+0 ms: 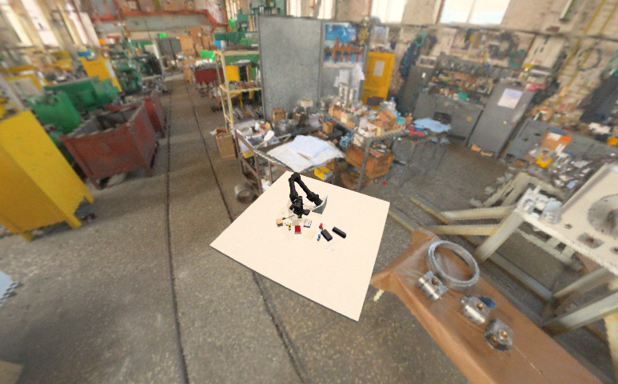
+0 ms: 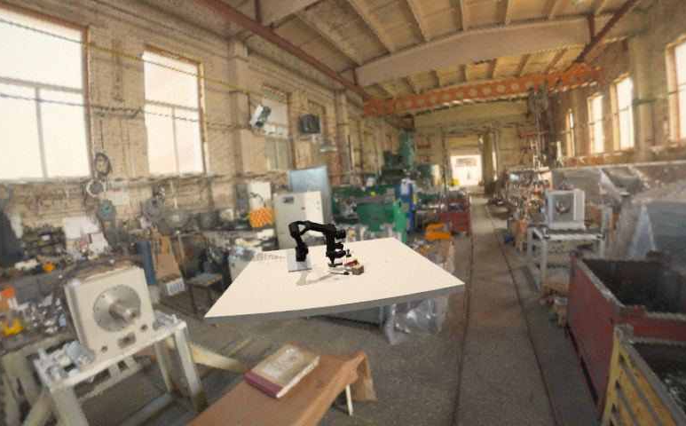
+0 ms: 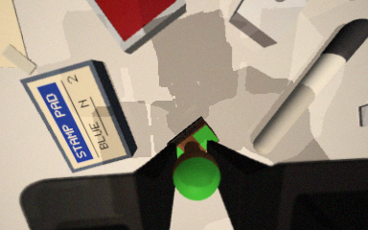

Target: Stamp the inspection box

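Right now the red ink pad is 12 cm ahead of my gripper tip, 5 cm to the left of it and 4 cm below it. Round my gripper tip: blue stamp-pad tin (10 cm to the left, 3 cm below, 1 cm ahead); then green-knobbed stamp (right at my gripper tip); then grey block (11 cm ahead, 6 cm to the right, 2 cm below).
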